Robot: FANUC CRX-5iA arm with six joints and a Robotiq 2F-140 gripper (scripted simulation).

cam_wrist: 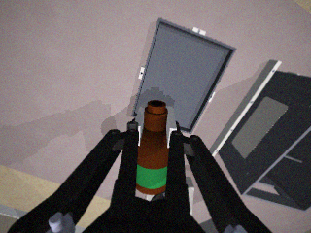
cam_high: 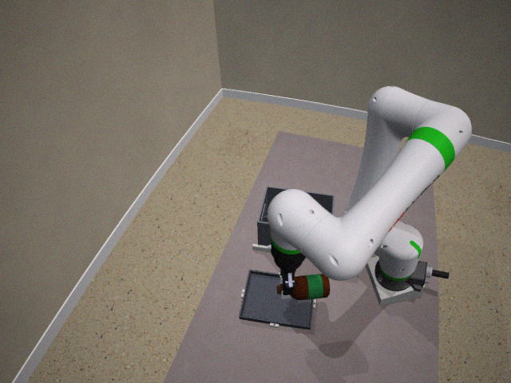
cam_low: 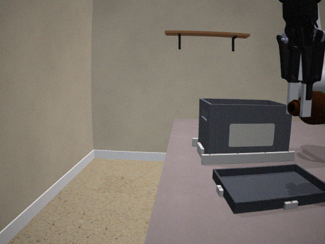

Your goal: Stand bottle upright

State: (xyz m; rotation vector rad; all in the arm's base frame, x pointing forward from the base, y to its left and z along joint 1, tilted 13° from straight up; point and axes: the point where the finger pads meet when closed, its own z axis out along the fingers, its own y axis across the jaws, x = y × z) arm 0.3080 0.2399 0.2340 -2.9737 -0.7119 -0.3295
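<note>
The bottle lies 50 mm behind my hand, 20 mm to the right of it and 20 mm below it. The rest, counted from my hand: tray: 30 mm ahead, 40 mm to the right, 210 mm below; crate: 70 mm ahead, 340 mm to the right, 140 mm below.
</note>
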